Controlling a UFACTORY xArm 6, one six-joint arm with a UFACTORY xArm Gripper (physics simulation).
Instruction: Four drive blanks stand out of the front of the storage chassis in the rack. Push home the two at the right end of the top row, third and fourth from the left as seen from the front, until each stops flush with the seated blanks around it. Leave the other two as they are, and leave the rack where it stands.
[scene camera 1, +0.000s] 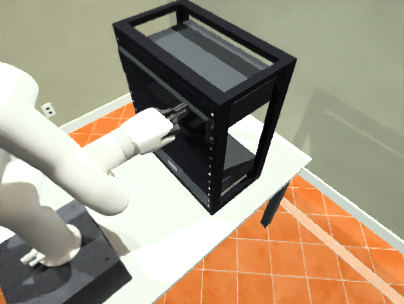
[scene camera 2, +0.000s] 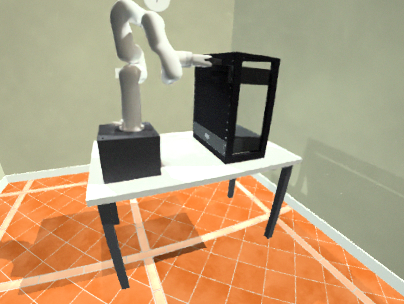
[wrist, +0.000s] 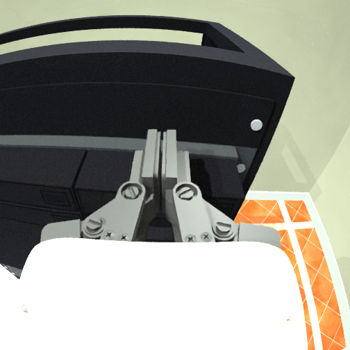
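Seen in the pictures: gripper, between the fingertips: (scene camera 1: 187, 107) (scene camera 2: 221, 62); arm's base, origin of its link: (scene camera 1: 60, 245) (scene camera 2: 132, 128).
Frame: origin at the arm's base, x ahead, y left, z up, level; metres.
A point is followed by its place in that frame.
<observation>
The storage chassis sits in the upper part of the black rack (scene camera 1: 241, 95) {z 0.381, x 0.535, y -0.214 m} (scene camera 2: 231, 105) {z 0.130, x 0.462, y -0.205 m} (wrist: 150, 62); its front is very dark. My gripper (scene camera 1: 185, 106) {z 0.342, x 0.439, y -0.117 m} (scene camera 2: 211, 61) (wrist: 161, 148) is shut and empty, its fingertips at the chassis's top row, near the right end. In the wrist view a dark blank (wrist: 217, 177) at the right end of the row shows right of the fingers, and another blank (wrist: 107, 170) shows left of them. The fingers hide the stretch between. Whether the fingertips touch a blank, and how far each blank stands out, I cannot tell.
The rack stands on the white table (scene camera 1: 165, 240) {z -0.210, x 0.266, y -0.145 m} (scene camera 2: 175, 172) {z -0.210, x 0.173, y -0.166 m}. The arm's dark base block (scene camera 1: 100, 270) {z 0.000, x 0.044, y -0.150 m} (scene camera 2: 130, 155) {z -0.080, x -0.044, y -0.153 m} is on the same table, in front of the rack. A light rail (wrist: 65, 141) runs above the blanks, and the rack's open top frame rises above it.
</observation>
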